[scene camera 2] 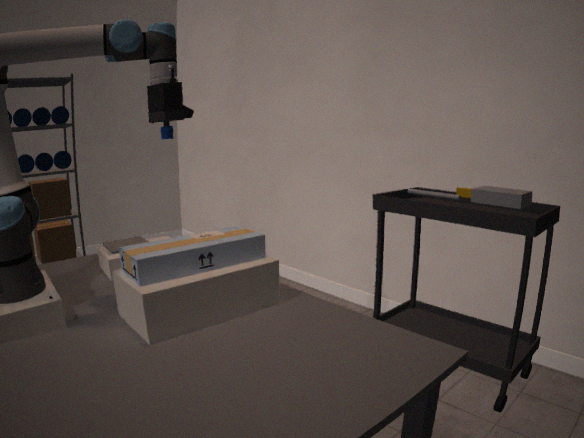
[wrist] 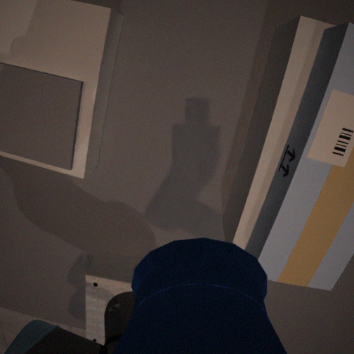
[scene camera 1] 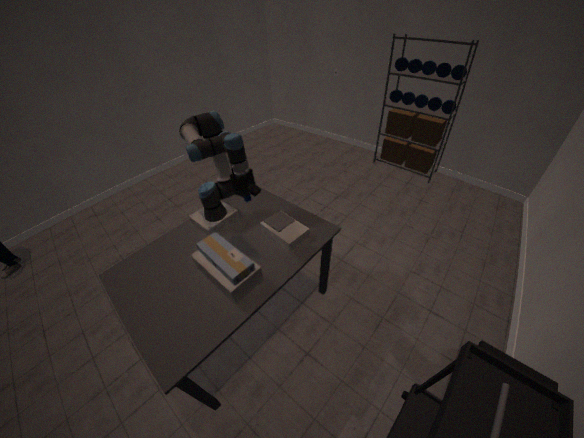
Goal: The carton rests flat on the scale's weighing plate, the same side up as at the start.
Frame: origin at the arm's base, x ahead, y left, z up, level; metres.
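Where they show: end effector, tool point: (scene camera 2: 167,138) (scene camera 1: 247,199); arm's base, origin of the base link: (scene camera 2: 17,291) (scene camera 1: 215,214).
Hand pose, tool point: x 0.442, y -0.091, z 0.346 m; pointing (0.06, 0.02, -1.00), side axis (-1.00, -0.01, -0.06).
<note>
Things, the pixels of their top centre, and the offset from my tool point. Level surfaces: height alone.
- carton, middle of its top: (scene camera 2: 192,240) (scene camera 1: 223,252) dz -0.243, dx -0.061, dy -0.182 m
- beige block, middle of its top: (scene camera 2: 194,265) (scene camera 1: 224,260) dz -0.303, dx -0.066, dy -0.189 m
- scale, middle of its top: (scene camera 2: 139,241) (scene camera 1: 284,223) dz -0.332, dx +0.020, dy +0.244 m
- dark table, its level: dz -0.418 m
The carton (scene camera 1: 220,252) (scene camera 2: 172,262) (wrist: 320,215), light blue with an orange tape stripe and a pale barcode label on top, lies flat on a beige block (scene camera 1: 247,283) (scene camera 2: 215,306) (wrist: 281,115). Black double arrows on its long side point up in the second scene view. The scale (scene camera 1: 295,232) (scene camera 2: 109,261) (wrist: 65,32) is a low pale box with a square grey weighing plate (scene camera 1: 278,221) (scene camera 2: 125,244) (wrist: 40,120); nothing rests on the plate. My gripper (scene camera 1: 248,199) (scene camera 2: 167,138) (wrist: 200,245), a blue suction cup, hangs in the air, pointing down, touching nothing. It is open and empty.
The block and the scale stand apart on the dark table (scene camera 1: 155,300) (scene camera 2: 280,380). The arm's pale base plate (scene camera 1: 200,221) (scene camera 2: 30,317) (wrist: 95,305) stands near both. A black cart (scene camera 1: 480,390) (scene camera 2: 450,216) and a storage rack (scene camera 1: 387,90) (scene camera 2: 75,150) stand off the table.
</note>
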